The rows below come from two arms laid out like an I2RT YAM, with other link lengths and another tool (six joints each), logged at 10 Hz.
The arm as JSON. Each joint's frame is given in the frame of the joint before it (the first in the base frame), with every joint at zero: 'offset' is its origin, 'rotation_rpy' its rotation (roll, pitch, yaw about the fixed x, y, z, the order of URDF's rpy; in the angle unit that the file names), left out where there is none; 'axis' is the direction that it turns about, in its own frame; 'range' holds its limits. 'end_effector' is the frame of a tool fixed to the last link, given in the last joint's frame.
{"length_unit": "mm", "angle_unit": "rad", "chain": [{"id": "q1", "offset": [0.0, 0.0, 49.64], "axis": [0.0, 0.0, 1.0], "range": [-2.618, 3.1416]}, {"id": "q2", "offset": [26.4, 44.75, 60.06], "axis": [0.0, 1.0, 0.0], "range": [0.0, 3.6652]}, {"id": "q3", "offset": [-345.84, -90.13, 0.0], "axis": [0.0, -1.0, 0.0], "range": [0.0, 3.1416]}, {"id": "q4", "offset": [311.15, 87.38, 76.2], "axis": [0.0, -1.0, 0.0], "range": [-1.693, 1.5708]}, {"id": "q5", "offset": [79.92, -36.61, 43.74], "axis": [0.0, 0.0, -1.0], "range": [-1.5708, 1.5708]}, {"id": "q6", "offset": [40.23, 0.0, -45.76], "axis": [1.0, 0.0, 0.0], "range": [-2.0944, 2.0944]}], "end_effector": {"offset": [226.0, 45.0, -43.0], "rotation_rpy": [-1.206, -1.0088, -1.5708]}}
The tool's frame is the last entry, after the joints.
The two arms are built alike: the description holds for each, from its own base.
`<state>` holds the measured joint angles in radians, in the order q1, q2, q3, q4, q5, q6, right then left.
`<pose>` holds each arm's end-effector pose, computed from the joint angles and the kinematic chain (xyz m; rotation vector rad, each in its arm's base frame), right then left.
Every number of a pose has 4 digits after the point. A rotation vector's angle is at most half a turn.
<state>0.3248 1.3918 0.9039 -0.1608 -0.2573 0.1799 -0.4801 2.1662 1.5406 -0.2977 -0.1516 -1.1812</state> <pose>0.4457 0.2803 0.1467 -1.9721 0.1651 -0.8289 0.6124 -0.2928 -0.0370 -2.8459 -0.4341 -0.8634</pose>
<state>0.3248 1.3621 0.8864 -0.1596 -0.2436 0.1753 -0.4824 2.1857 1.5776 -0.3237 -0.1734 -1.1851</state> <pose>0.4421 0.2753 0.1506 -1.9709 0.1606 -0.8529 0.6185 -0.2914 -0.0366 -2.8240 -0.4438 -0.8605</pose>
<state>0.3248 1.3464 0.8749 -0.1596 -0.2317 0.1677 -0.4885 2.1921 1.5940 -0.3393 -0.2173 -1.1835</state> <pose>0.4401 0.2713 0.1506 -1.9765 0.1559 -0.8682 0.6226 -0.2850 -0.0347 -2.7802 -0.4516 -0.8729</pose>
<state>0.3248 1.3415 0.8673 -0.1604 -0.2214 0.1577 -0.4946 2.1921 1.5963 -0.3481 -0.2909 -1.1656</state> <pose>0.4391 0.2679 0.1474 -1.9878 0.1511 -0.8762 0.6268 -0.2689 -0.0323 -2.7018 -0.4493 -0.8991</pose>
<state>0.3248 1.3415 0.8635 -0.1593 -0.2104 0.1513 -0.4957 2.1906 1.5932 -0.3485 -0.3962 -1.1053</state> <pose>0.4400 0.2651 0.1445 -1.9977 0.1502 -0.8846 0.6346 -0.2393 -0.0265 -2.5789 -0.4111 -0.9421</pose>
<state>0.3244 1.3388 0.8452 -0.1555 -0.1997 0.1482 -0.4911 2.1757 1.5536 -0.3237 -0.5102 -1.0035</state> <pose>0.4372 0.2610 0.1358 -2.0130 0.1568 -0.8842 0.6368 -0.1989 -0.0201 -2.4340 -0.3316 -0.9752</pose>
